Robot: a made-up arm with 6 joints. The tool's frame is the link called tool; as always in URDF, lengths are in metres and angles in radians. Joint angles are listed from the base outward. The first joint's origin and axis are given. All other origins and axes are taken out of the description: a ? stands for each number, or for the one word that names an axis. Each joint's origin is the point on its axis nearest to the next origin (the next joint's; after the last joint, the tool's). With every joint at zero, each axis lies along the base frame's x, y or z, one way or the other. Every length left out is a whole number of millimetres.
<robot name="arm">
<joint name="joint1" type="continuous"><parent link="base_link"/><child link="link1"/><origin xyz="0.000 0.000 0.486"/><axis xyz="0 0 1"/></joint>
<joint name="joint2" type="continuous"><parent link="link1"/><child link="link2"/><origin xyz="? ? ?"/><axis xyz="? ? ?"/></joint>
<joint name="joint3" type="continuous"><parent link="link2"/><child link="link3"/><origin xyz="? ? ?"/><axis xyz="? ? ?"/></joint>
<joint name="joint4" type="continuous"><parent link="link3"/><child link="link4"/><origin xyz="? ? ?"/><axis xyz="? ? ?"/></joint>
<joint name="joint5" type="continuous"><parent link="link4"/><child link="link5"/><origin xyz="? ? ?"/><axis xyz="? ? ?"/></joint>
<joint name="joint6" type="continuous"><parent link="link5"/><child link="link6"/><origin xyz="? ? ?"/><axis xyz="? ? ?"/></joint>
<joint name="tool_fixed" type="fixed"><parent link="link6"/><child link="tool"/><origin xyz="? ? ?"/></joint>
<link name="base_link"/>
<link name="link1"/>
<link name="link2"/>
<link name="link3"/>
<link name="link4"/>
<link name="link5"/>
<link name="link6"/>
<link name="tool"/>
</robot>
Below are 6 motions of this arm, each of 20 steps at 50 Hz.
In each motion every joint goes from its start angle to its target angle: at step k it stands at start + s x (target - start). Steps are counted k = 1, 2, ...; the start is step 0. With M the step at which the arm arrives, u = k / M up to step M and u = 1 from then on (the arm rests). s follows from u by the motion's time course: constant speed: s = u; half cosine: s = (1 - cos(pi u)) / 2; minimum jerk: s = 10 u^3 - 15 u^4 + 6 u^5.
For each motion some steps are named. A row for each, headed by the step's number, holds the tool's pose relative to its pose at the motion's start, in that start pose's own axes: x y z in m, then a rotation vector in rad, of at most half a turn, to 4 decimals.
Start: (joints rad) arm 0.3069 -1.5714 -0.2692 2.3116 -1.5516 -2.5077
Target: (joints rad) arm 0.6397 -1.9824 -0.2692 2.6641 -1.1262 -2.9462
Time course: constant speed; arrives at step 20
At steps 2, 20:
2: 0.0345 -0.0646 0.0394 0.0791 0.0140 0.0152
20: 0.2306 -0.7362 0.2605 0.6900 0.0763 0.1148

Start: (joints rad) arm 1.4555 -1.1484 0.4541 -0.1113 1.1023 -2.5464
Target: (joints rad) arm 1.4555 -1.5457 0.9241 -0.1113 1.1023 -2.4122
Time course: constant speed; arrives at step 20
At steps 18, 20:
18: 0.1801 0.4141 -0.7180 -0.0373 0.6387 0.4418
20: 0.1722 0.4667 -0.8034 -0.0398 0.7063 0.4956

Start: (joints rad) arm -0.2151 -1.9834 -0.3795 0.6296 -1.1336 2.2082
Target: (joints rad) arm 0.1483 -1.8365 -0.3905 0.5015 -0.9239 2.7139
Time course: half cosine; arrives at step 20
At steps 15, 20:
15: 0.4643 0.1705 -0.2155 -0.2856 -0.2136 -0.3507
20: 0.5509 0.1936 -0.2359 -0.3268 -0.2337 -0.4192

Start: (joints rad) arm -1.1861 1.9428 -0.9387 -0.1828 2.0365 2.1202
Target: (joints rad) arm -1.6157 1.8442 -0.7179 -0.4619 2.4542 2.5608
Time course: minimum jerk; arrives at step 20
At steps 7, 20:
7: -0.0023 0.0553 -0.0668 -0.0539 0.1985 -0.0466
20: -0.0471 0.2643 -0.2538 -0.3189 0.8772 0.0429

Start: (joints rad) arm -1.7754 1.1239 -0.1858 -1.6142 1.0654 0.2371
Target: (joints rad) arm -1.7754 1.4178 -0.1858 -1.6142 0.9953 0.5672
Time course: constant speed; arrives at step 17
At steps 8, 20:
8: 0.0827 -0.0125 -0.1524 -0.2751 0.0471 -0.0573
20: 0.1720 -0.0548 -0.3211 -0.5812 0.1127 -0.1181

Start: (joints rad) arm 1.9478 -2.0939 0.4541 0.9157 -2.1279 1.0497
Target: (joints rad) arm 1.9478 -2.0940 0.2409 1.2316 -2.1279 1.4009
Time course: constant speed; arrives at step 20
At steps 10, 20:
10: -0.0157 0.0116 0.0511 -0.1676 0.1891 -0.0234
20: -0.0279 0.0283 0.1087 -0.3402 0.3813 -0.0283

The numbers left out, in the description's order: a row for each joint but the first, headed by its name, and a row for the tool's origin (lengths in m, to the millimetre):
joint2: xyz 0.000 0.000 0.000, axis 0 1 0
joint3: xyz 0.000 0.000 1.518, axis 0 -1 0
joint4: xyz 0.543 0.000 0.000, axis -1 0 0
joint5: xyz 0.000 -0.262 0.000, axis 0 -1 0
joint6: xyz 0.000 0.000 0.000, axis -1 0 0
tool: xyz 0.000 0.000 0.000

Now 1 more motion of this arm.
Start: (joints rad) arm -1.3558 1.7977 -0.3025 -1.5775 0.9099 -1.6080
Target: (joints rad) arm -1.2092 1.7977 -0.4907 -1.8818 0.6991 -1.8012
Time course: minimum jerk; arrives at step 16
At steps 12, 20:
12: -0.1769 -0.0819 0.0970 0.1715 -0.2362 -0.0605
20: -0.1962 -0.0912 0.1083 0.1957 -0.2628 -0.0609

